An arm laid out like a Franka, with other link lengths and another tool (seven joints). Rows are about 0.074 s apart.
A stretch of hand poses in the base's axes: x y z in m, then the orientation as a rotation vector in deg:
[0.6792 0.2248 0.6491 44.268 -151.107 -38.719]
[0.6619 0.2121 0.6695 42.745 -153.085 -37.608]
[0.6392 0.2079 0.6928 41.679 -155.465 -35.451]
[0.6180 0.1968 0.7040 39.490 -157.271 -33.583]
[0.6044 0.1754 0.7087 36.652 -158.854 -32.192]
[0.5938 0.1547 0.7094 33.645 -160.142 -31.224]
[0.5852 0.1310 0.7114 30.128 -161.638 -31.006]
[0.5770 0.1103 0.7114 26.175 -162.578 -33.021]
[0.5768 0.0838 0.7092 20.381 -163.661 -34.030]
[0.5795 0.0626 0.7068 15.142 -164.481 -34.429]
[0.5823 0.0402 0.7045 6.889 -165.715 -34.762]
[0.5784 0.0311 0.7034 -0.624 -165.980 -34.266]
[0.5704 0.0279 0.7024 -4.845 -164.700 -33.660]
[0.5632 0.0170 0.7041 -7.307 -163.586 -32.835]
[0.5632 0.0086 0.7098 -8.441 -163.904 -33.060]
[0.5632 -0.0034 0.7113 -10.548 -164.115 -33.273]
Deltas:
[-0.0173 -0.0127 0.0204 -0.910 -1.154 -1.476]
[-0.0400 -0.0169 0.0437 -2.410 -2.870 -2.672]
[-0.0612 -0.0280 0.0549 -3.915 -3.705 -4.352]
[-0.0748 -0.0494 0.0596 -5.197 -4.156 -6.403]
[-0.0854 -0.0701 0.0603 -6.222 -4.333 -8.513]
[-0.0940 -0.0938 0.0623 -6.772 -4.577 -11.110]
[-0.1022 -0.1145 0.0623 -5.903 -4.202 -14.085]
[-0.1024 -0.1410 0.0601 -5.938 -3.588 -18.109]
[-0.0997 -0.1622 0.0577 -6.291 -3.045 -21.658]
[-0.0969 -0.1846 0.0554 -6.962 -2.431 -27.248]
[-0.1008 -0.1937 0.0543 -8.133 -1.366 -32.073]
[-0.1088 -0.1969 0.0533 -9.170 0.484 -34.437]
[-0.1160 -0.2078 0.0550 -10.146 1.876 -35.702]
[-0.1160 -0.2162 0.0607 -10.059 1.711 -36.554]
[-0.1160 -0.2282 0.0622 -10.085 1.750 -38.026]

